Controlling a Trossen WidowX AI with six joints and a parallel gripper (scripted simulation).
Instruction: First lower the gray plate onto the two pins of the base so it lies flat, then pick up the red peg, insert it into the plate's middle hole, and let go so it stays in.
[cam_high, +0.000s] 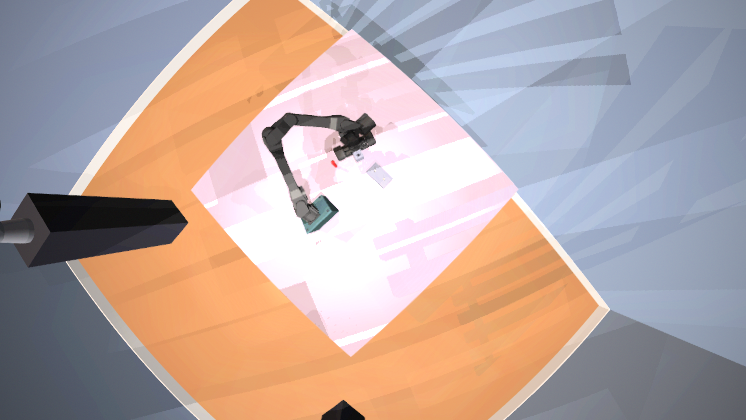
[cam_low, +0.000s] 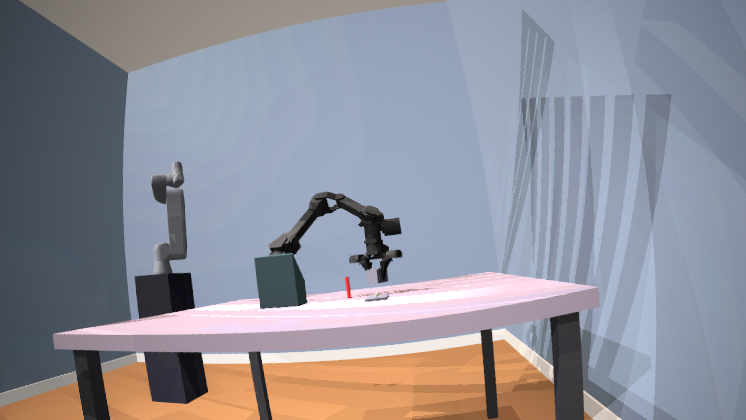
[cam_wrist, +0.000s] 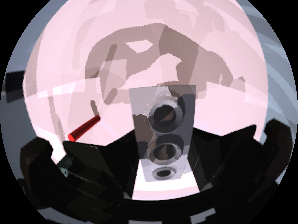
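My gripper tip is 16 cm to the left of the dark base, 5 cm above it and 1 cm short of it. The rest, counted from my gripper tip: gray plate: 3 cm above; then red peg: 12 cm behind, 3 cm to the left, 1 cm below.
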